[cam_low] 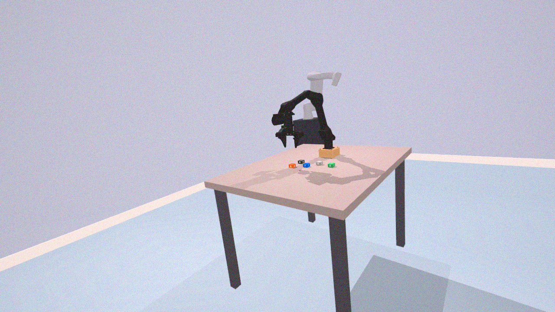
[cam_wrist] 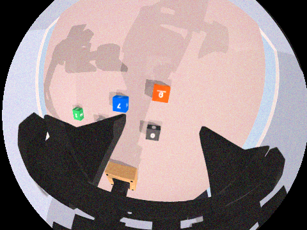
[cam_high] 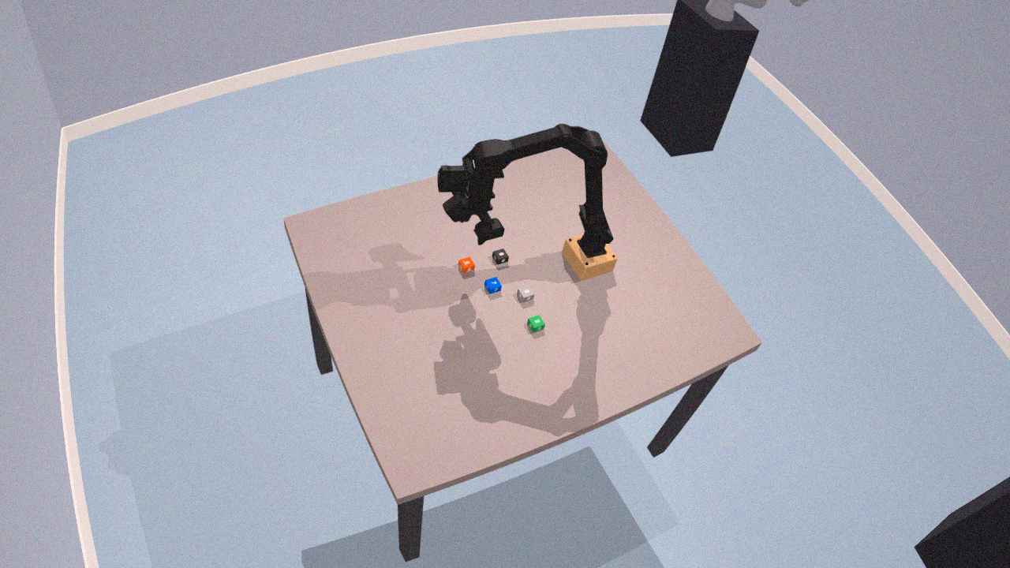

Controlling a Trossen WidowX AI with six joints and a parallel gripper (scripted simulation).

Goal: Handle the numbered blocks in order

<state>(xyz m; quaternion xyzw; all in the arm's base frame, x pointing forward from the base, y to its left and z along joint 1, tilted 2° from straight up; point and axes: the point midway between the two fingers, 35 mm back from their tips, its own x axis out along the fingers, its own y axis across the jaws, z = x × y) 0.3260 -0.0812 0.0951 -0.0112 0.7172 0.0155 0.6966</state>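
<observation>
My gripper tip is now 120 mm above the black block and 90 mm past it. Also, from my gripper tip: grey block 140 mm to the left, 120 mm below, 100 mm behind; then orange block 120 mm below, 10 mm to the left, 10 mm ahead; then blue block 120 mm below, 90 mm to the left, 30 mm behind.
</observation>
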